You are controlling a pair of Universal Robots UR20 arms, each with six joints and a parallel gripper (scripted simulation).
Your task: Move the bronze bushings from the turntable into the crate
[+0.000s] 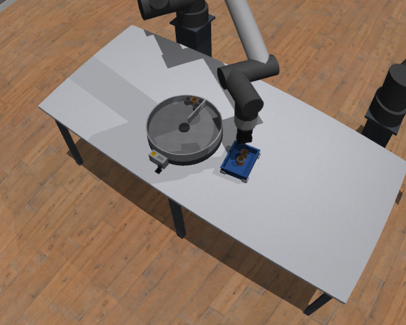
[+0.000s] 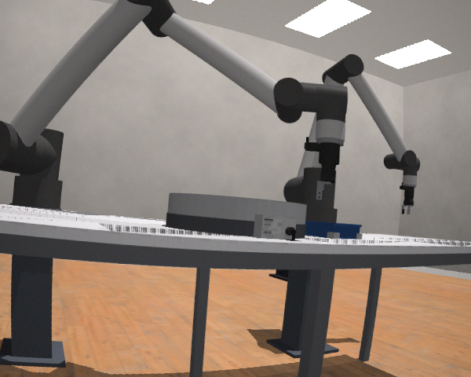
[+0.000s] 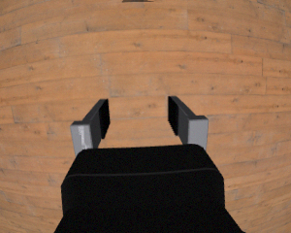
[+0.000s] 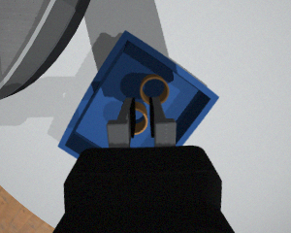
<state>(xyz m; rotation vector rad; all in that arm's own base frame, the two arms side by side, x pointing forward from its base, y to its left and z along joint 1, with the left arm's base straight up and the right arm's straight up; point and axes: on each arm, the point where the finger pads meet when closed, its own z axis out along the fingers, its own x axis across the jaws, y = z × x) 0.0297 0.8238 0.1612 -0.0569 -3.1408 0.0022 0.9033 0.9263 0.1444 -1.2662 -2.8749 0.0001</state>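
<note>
Right now my right hand is 12 cm above the blue crate, 4 cm short of it and 2 cm to the right of it.
</note>
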